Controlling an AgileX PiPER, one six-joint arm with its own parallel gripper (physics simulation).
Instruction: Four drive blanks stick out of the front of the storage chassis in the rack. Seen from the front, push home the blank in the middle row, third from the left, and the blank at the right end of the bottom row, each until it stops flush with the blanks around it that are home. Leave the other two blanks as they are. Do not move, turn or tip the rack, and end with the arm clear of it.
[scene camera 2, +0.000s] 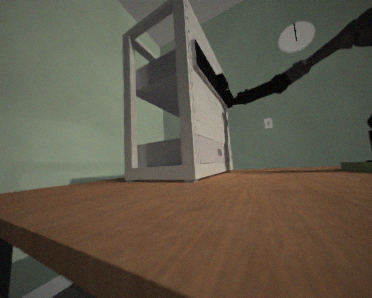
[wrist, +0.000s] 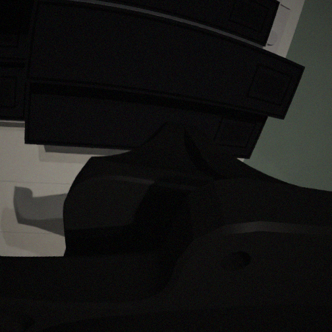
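Note:
The white rack (scene camera 2: 189, 100) stands upright on the table, with the dark chassis front (scene camera 2: 207, 62) high on its front side. In the wrist view, the bottom row's right-end blank (wrist: 100, 117) has its lower edge below that of the blank to its left (wrist: 9, 95), and appears to stand out from it. The blank above it (wrist: 150, 55) reaches further right and sticks out more. My gripper (scene camera 2: 231, 103) (wrist: 175, 144) looks shut and empty, its tip at the bottom right-end blank's face; contact is hidden. The middle-row blank third from the left cannot be made out clearly.
The arm (scene camera 2: 280, 82) reaches in from the upper right. Pale rack panels (scene camera 2: 207, 127) lie below the chassis. The brown table (scene camera 2: 200, 235) carries the rack, and a green block (scene camera 2: 356, 166) is at its far right. A clock (scene camera 2: 296, 36) hangs on the wall.

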